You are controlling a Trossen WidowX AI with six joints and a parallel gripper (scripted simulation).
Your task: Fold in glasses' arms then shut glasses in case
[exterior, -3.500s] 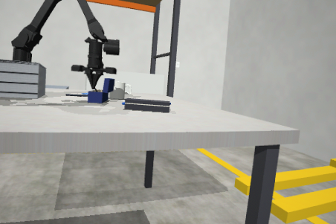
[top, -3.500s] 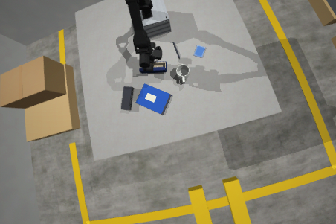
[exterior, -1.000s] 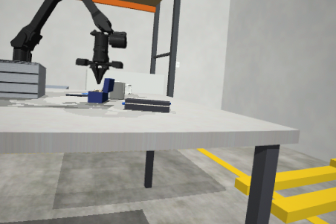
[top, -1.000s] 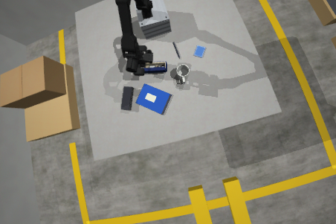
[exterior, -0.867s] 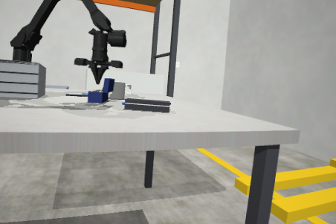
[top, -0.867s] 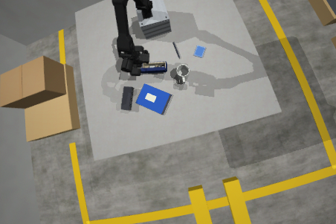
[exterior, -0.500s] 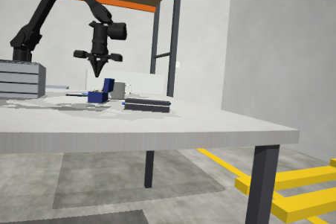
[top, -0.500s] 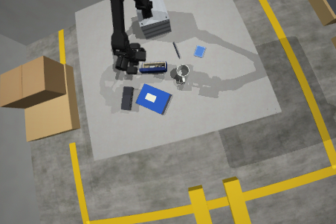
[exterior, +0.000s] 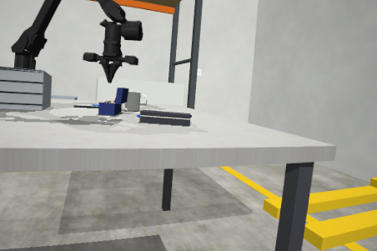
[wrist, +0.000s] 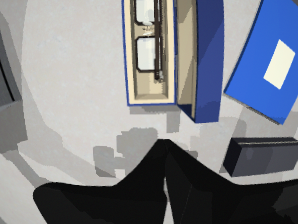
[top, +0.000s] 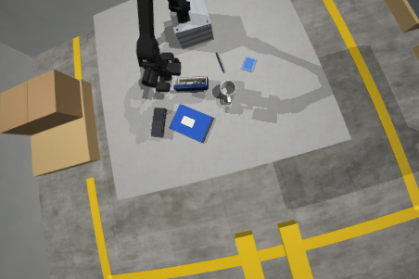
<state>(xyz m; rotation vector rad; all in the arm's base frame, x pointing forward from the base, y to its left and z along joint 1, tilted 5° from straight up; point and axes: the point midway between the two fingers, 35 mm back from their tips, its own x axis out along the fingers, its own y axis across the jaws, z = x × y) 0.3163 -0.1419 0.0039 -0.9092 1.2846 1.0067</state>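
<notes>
My gripper is now 80 mm to the right of the case lid, 80 mm above it and 60 mm short of it. Round my hand: dark flat box 180 mm ahead, 150 mm to the right, 130 mm below; then small blue pad 420 mm to the left, 150 mm below, 20 mm behind.
</notes>
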